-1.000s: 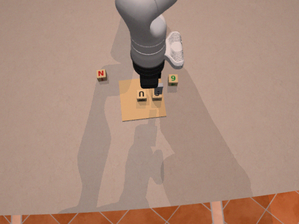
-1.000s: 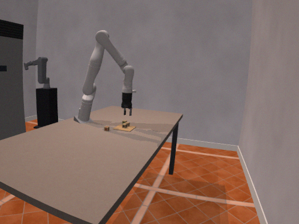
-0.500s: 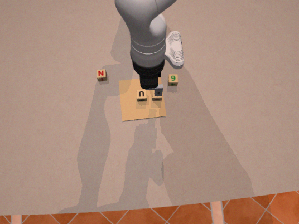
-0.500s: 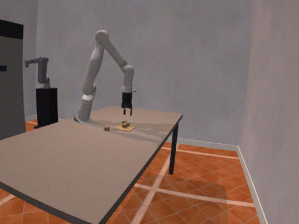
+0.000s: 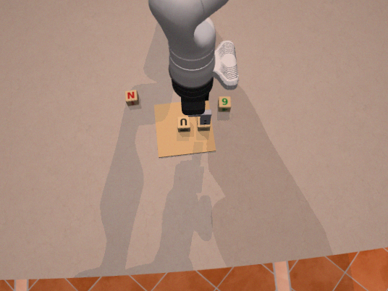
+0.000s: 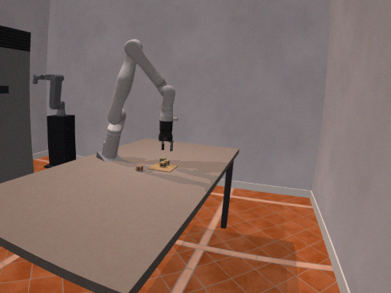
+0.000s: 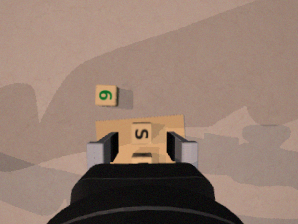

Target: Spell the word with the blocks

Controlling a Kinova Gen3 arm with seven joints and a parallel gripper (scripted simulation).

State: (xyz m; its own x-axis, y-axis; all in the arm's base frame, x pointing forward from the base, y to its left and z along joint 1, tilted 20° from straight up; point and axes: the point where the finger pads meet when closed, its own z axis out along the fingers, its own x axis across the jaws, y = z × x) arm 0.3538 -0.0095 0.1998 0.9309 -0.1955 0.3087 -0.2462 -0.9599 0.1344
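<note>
Now: the N block 150 mm to the right of my hand, 120 mm behind it and 100 mm below it. Also, from my hand: mat: 110 mm below, 50 mm to the right, 10 mm behind; then U block: 90 mm below, 50 mm to the right, 10 mm behind; then S block: 90 mm below.
</note>
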